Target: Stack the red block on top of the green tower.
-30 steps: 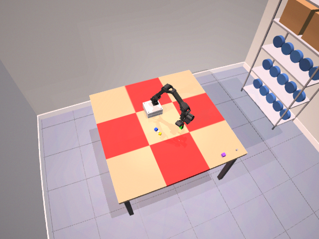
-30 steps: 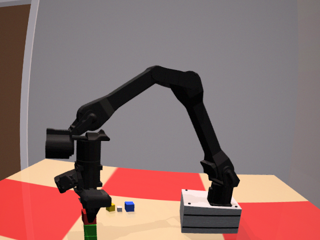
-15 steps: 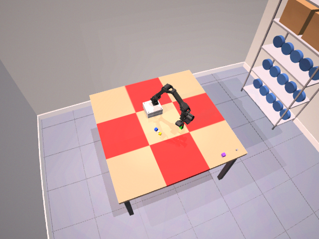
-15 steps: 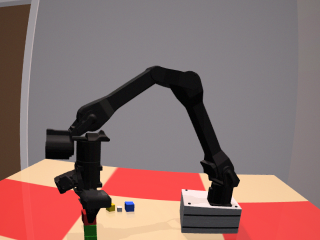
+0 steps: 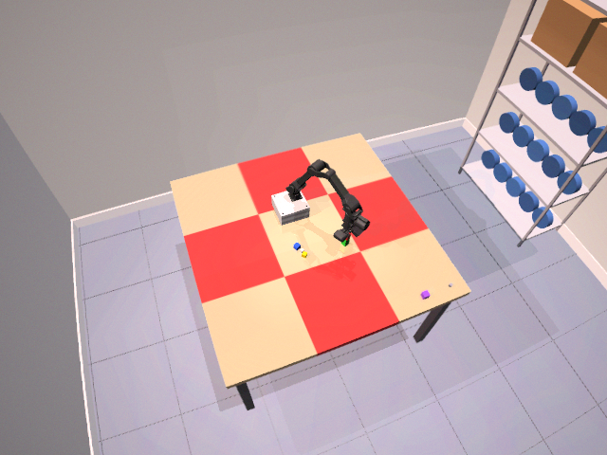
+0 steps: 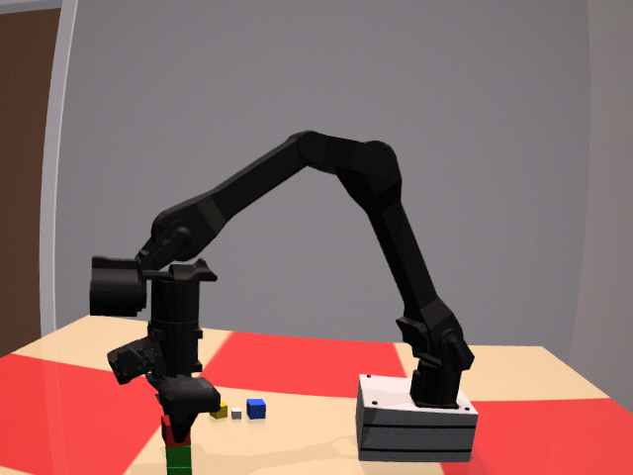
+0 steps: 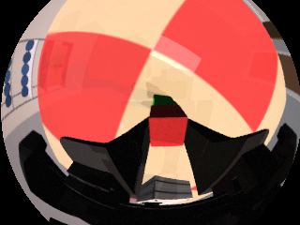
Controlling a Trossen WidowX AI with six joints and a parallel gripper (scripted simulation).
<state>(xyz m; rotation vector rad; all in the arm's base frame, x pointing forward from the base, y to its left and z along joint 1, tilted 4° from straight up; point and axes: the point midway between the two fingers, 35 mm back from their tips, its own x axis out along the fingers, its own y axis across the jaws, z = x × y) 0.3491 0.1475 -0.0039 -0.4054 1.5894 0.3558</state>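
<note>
The red block is 1 cm above my gripper tip. Round my gripper tip: blue block (25 cm to the right, 8 cm behind, 5 cm below); then yellow block (23 cm to the right, 6 cm below, 1 cm behind); then small white block (24 cm to the right, 6 cm below, 4 cm behind).
</note>
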